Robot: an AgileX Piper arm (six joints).
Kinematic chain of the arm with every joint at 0, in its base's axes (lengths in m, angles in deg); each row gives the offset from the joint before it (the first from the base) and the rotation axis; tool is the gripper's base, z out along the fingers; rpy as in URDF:
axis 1: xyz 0 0 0.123 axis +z
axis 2: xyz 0 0 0 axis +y
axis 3: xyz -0.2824 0 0.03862 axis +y
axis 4: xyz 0.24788 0 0.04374 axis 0.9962 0 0.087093
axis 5: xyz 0 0 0 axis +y
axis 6: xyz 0.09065 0 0.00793 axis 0.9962 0 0.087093
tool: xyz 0 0 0 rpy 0 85.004 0
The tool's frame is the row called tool.
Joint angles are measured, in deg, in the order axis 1, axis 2, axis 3, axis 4, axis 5, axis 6. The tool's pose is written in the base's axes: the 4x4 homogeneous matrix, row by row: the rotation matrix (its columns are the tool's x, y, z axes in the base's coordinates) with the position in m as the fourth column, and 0 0 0 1 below. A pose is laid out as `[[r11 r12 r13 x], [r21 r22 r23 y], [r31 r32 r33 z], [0 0 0 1]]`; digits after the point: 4 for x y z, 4 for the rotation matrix.
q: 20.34, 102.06, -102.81, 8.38, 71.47, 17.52
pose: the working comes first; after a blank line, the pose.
Where each joint sits with the arm in this pose, in the base's axes (m; each line is computed from the numbers above, not from the rounded line before):
axis 1: 0.0000 0.0000 0.1230
axis 2: 0.0000 0.0000 0.1230
axis 3: 0.0907 0.0336 0.3911
axis 4: 0.3226 0.1196 0.4381
axis 5: 0.3226 0.1196 0.4381
axis 6: 0.3532 0.1444 0.3560
the tool: 0.3532 0.1444 0.3560

[[-0.9384 -0.0787 0.3365 0.3532], [0.0169 0.9621 0.2721 0.1444], [-0.3452 0.2610 -0.9015 0.3560], [0 0 0 1]]
